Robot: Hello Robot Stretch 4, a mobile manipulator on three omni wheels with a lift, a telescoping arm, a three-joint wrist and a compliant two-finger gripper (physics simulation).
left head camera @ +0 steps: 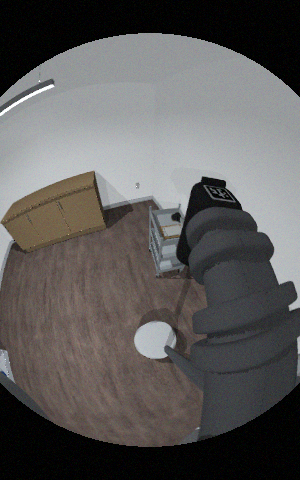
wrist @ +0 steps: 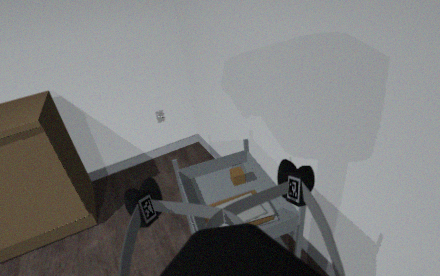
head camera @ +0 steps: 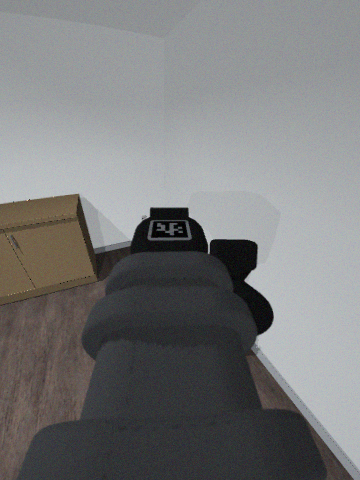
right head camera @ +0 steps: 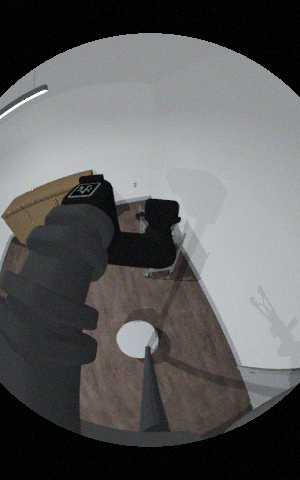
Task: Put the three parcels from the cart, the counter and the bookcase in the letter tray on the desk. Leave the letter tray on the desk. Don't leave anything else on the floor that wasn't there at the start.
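Seen in the pictures: gripper, fingertip midpoint: (wrist: 219,184); robot's base at its link origin: (left head camera: 154,338) (right head camera: 138,338).
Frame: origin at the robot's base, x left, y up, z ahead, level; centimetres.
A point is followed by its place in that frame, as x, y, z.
Note:
The grey cart (wrist: 215,164) {-9.1, 67.3, 123.1} (left head camera: 153,235) {2.9, 37.0, 113.6} stands by the wall near the room corner. A small orange box (wrist: 237,176) {-17.3, 68.2, 111.5}, which looks like a parcel, sits on its top shelf. A flat orange-edged thing with a white top (wrist: 255,209) {-20.9, 65.9, 94.4} (left head camera: 171,230) {-13.0, 65.9, 94.4} lies nearer on the same shelf. My gripper (wrist: 219,184) {-9.1, 120.2, 49.2} is open, with its two dark fingertips well apart and nothing seen between them. In the wrist view the fingertips show in front of the cart and to its left. The arm and gripper hide part of the cart in the head views. The desk, counter, bookcase and letter tray cannot be made out.
A brown cabinet (head camera: 50,255) {114.1, 48.8, 147.8} (left head camera: 65,215) {134.0, 49.4, 140.1} (right head camera: 30,215) {189.2, 63.4, 119.0} (wrist: 40,195) {101.2, 41.3, 152.7} stands against the wall left of the cart. A round white object (left head camera: 151,340) {3.6, 18.7, -0.7} (right head camera: 134,340) {2.2, 18.7, -1.7} stands on the floor nearer me. A wall runs along the right side.

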